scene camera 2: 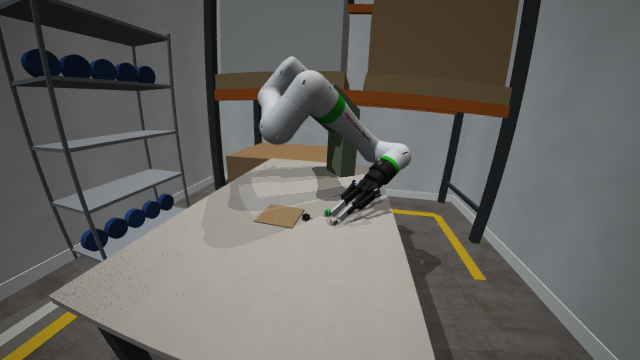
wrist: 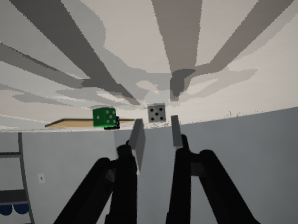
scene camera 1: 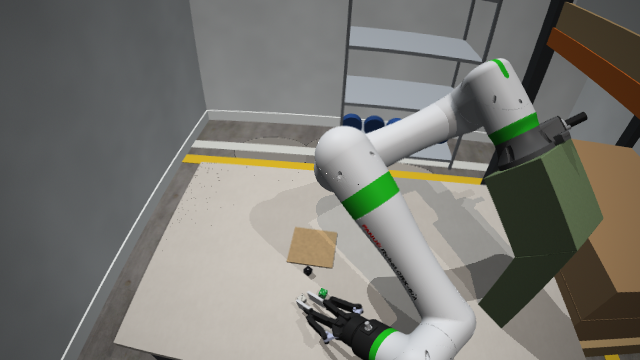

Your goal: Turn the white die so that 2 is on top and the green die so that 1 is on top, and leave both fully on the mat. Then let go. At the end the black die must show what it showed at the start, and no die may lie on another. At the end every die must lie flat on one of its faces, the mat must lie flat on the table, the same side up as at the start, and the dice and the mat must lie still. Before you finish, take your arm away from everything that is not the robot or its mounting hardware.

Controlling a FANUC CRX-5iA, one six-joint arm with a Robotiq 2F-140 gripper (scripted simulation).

The pictures show: my gripper and a tan mat.
My gripper also shows in scene camera 2 and in the wrist view.
